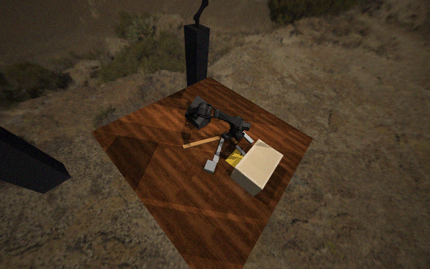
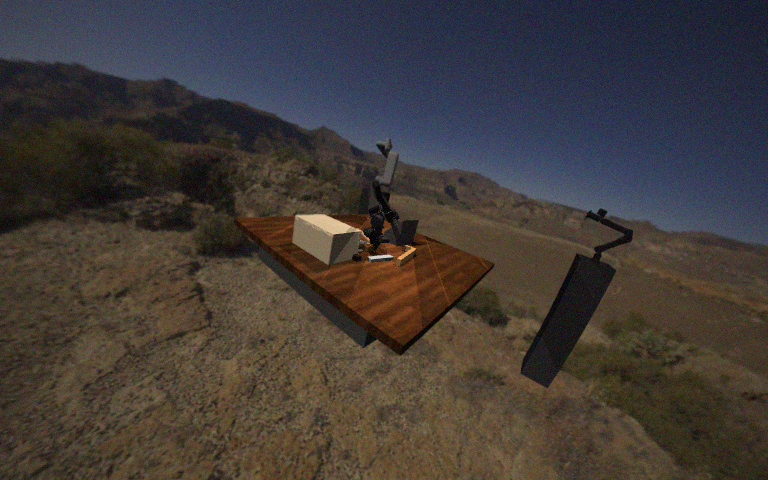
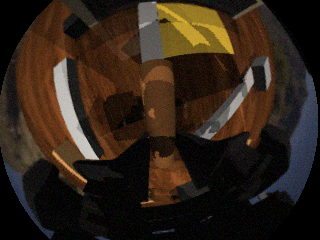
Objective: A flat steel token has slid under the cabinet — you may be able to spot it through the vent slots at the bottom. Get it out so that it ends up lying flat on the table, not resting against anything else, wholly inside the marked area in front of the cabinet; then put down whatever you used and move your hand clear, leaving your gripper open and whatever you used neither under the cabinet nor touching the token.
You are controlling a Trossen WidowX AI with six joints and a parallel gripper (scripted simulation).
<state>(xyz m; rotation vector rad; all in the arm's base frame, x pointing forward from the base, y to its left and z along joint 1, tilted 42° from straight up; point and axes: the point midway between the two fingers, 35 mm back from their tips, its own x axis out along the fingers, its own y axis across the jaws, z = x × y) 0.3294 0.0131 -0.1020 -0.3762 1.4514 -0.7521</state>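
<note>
Now: the grey bar 70 mm ahead of my gripper tip and 110 mm to the left of it. The rest, counted from my gripper tip: wooden stick: 140 mm behind, 190 mm to the right; then grey block: 50 mm ahead, 300 mm to the right, 10 mm above; then grey scraper: 10 mm ahead, 170 mm to the right.
</note>
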